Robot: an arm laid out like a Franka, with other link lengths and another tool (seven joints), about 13 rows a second.
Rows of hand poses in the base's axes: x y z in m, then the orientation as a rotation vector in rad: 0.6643, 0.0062, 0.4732, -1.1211, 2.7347, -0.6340; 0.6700, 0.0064, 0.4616, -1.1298, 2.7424, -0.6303; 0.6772, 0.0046, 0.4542, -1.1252, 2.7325, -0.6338; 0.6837, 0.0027, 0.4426, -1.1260, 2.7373, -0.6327; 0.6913, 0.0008, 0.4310, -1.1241, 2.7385, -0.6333; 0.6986, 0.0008, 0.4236, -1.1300, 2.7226, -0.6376; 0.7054, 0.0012, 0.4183, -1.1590, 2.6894, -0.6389; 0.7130, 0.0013, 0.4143, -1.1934, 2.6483, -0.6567; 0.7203, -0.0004, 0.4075, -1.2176, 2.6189, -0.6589; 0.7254, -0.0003, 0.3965, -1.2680, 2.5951, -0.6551; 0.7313, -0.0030, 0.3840, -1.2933, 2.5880, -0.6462; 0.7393, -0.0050, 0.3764, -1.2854, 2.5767, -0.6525
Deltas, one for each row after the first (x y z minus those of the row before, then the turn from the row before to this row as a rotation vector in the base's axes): 0.0057, 0.0002, -0.0116, -0.0004, 0.0106, 0.0015; 0.0072, -0.0018, -0.0074, 0.0003, -0.0105, 0.0016; 0.0065, -0.0019, -0.0116, -0.0003, 0.0044, -0.0015; 0.0076, -0.0019, -0.0116, -0.0003, 0.0001, -0.0015; 0.0073, 0.0000, -0.0074, -0.0010, -0.0106, 0.0095; 0.0068, 0.0004, -0.0053, 0.0000, -0.0137, 0.0294; 0.0076, 0.0001, -0.0040, -0.0111, -0.0182, 0.0343; 0.0073, -0.0017, -0.0068, -0.0010, -0.0119, 0.0255; 0.0051, 0.0001, -0.0110, -0.0041, 0.0066, 0.0368; 0.0059, -0.0027, -0.0125, 0.0015, 0.0081, 0.0168; 0.0080, -0.0020, -0.0076, 0.0000, -0.0135, 0.0007
